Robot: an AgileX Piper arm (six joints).
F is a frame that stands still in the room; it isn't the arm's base.
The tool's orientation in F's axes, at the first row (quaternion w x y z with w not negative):
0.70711, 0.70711, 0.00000, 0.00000
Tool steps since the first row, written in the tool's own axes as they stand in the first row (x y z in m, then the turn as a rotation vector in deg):
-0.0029, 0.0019, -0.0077, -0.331, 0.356, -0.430
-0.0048, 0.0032, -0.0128, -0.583, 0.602, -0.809
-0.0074, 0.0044, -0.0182, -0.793, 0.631, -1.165
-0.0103, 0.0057, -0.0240, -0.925, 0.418, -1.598
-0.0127, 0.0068, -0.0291, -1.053, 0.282, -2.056
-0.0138, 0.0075, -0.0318, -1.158, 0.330, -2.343
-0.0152, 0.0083, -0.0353, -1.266, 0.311, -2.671
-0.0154, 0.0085, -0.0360, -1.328, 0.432, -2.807
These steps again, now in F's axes. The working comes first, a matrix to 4 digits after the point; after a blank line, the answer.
The tool's axes in the first row as the columns of a matrix, in F's axes (used below as rounded here):
1.0000, 0.0000, 0.0000
0.0000, 0.0000, -1.0000
0.0000, 1.0000, 0.0000

-0.0029, 0.0077, 0.0019, -0.331, 0.430, 0.356
-0.0048, 0.0128, 0.0032, -0.583, 0.809, 0.602
-0.0074, 0.0182, 0.0044, -0.793, 1.165, 0.631
-0.0103, 0.0240, 0.0057, -0.925, 1.598, 0.418
-0.0127, 0.0291, 0.0068, -1.053, 2.056, 0.282
-0.0138, 0.0318, 0.0075, -1.158, 2.343, 0.330
-0.0152, 0.0353, 0.0083, -1.266, 2.671, 0.311
-0.0154, 0.0360, 0.0085, -1.328, 2.807, 0.432

